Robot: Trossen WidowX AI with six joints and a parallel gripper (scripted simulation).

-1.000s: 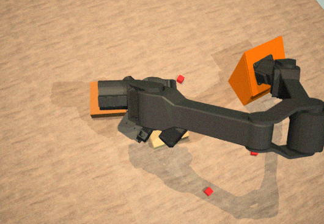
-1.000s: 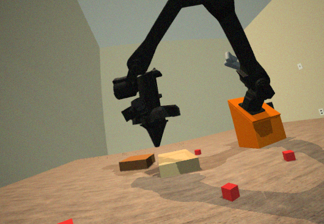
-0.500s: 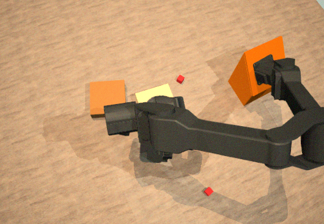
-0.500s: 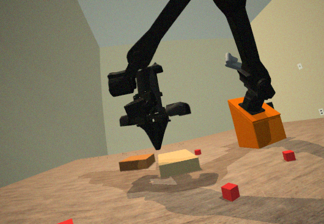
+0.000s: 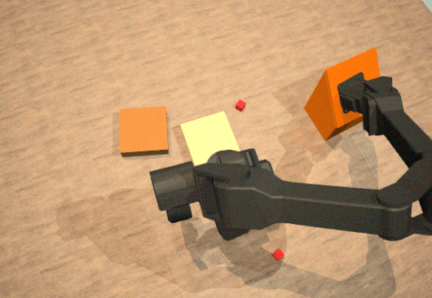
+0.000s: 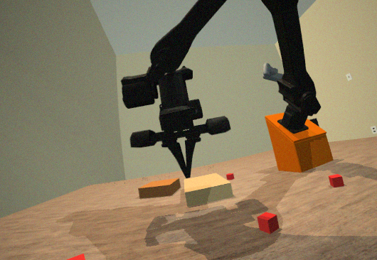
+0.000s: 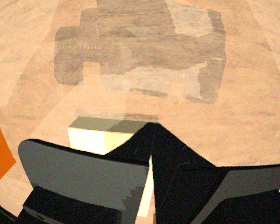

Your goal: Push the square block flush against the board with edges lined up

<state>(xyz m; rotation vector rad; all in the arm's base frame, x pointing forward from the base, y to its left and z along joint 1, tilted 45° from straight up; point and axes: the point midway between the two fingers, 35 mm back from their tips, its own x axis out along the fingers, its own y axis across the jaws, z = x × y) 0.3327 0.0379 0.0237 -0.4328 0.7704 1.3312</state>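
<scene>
My gripper tip is 100 mm to the left of the board, 50 mm past it and 50 mm above it. Also, from my gripper tip: square block 210 mm to the right, 50 mm below, 50 mm ahead.
</scene>
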